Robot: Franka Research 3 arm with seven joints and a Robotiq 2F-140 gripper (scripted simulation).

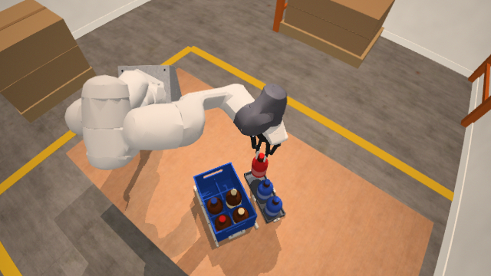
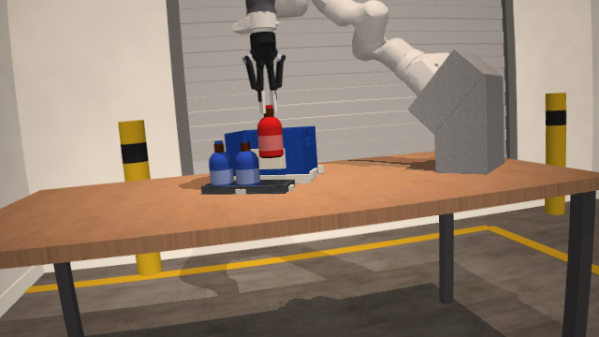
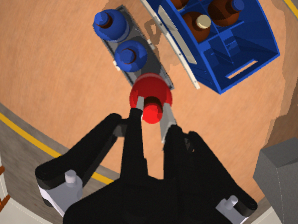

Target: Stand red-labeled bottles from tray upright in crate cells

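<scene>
Right now my hand is 9 cm above the red-labeled bottle. The rest, counted from my hand: tray (25 cm below, 7 cm ahead, 6 cm to the right); blue crate (21 cm to the right, 18 cm below, 7 cm behind).
</scene>
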